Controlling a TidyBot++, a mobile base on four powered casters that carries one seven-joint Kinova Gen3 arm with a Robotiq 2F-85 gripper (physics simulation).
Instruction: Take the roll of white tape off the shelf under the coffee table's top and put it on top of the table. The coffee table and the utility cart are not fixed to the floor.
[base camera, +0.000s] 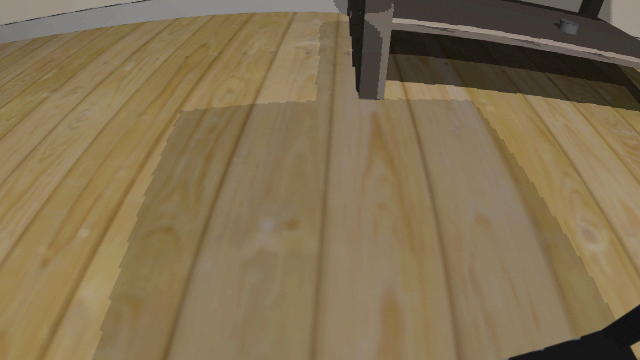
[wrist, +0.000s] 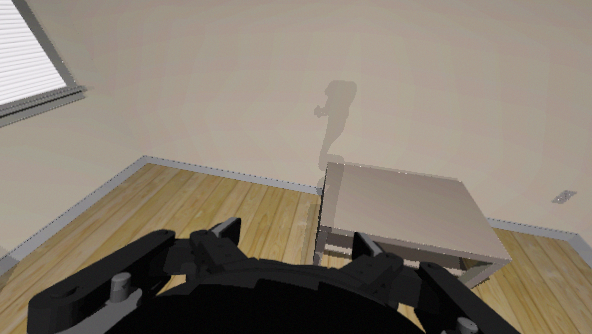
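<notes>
The coffee table stands at the top right in the base camera view and right of centre in the wrist view, close to the wall. The roll of tape sits on the table's lower shelf, toward the right in the base camera view, and looks grey in the shade. The roll does not show in the wrist view. My gripper is open and empty, with its fingers wide apart. It is in the air, short of the table, its right finger overlapping the table's near edge in the wrist view.
A wall with a grey baseboard runs behind the table. A window with blinds is at the upper left of the wrist view. A black part shows at the base camera view's lower right corner. The utility cart does not show.
</notes>
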